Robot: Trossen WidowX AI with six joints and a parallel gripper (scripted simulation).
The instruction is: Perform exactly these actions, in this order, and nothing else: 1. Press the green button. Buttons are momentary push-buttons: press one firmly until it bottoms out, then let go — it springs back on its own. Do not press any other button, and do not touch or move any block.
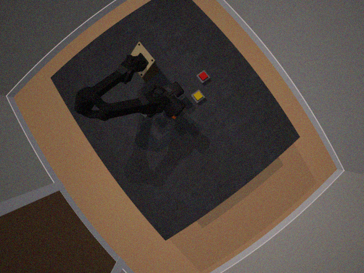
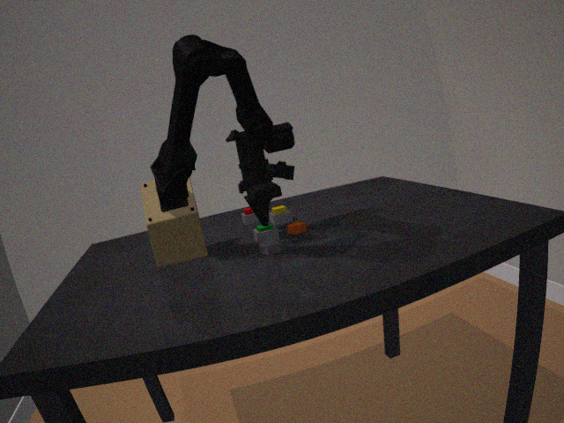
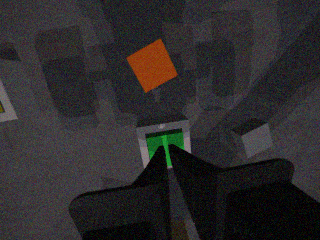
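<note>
Now: the green button 1 cm below my gripper tip. Round my gripper tip: orange block: 7 cm ahead, 2 cm below; small grey piece: 10 cm to the right, 2 cm below, 2 cm behind; yellow button: 14 cm to the left, 7 cm ahead.
</note>
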